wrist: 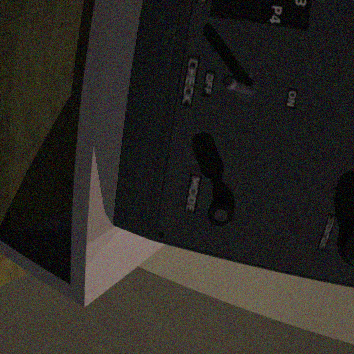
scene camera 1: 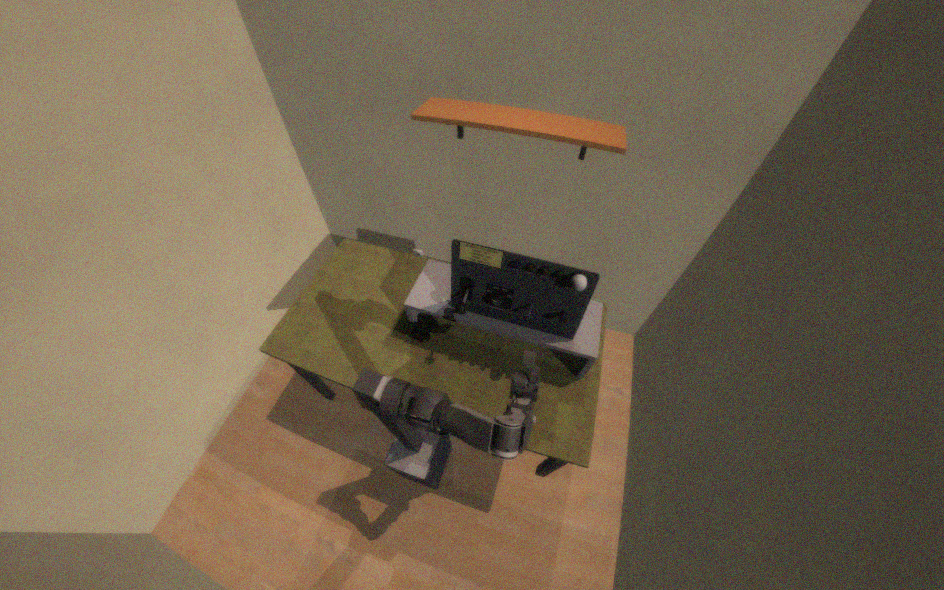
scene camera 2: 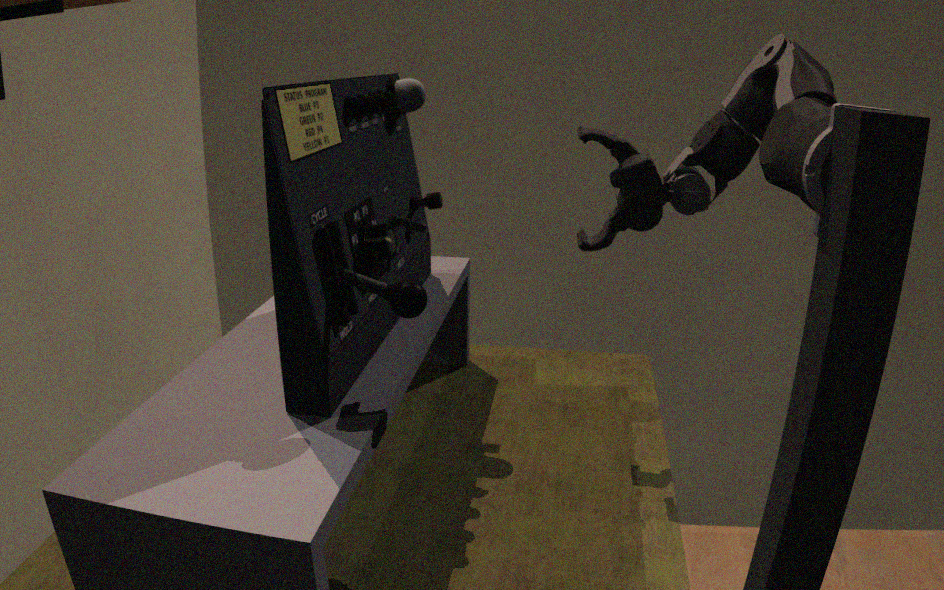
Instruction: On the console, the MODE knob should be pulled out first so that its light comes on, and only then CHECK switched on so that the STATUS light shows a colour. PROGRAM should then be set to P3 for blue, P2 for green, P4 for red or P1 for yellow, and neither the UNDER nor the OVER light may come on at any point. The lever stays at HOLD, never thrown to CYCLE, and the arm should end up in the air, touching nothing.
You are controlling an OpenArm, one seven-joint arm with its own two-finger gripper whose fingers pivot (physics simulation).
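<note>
The dark console (scene camera 1: 522, 316) (scene camera 2: 299, 187) stands upright. Its STATUS globe (scene camera 1: 579, 281) (scene camera 2: 409, 94) is pale white, with no colour. The small lamps (scene camera 2: 365, 107) beside it look dark. The black lever (scene camera 2: 409, 300) is down by HOLD. The MODE knob (scene camera 2: 433, 201) (wrist: 220, 215) sticks out from the panel; whether it is pulled out is unclear. The CHECK switch (wrist: 241, 88) shows between OFF and ON; its side is hard to tell. The PROGRAM dial (scene camera 2: 375, 251) is too dark to read. My gripper (scene camera 2: 581, 187) is open in the air, apart from the console, its fingers outside the wrist view.
The console stands on a pale raised platform (scene camera 1: 428, 280) (scene camera 2: 181, 417) on the green table (scene camera 1: 334, 333) (scene camera 2: 570, 417). An orange shelf (scene camera 1: 518, 121) is on the wall above. A yellow card (scene camera 1: 480, 255) (scene camera 2: 309, 121) on the panel lists colours and programs.
</note>
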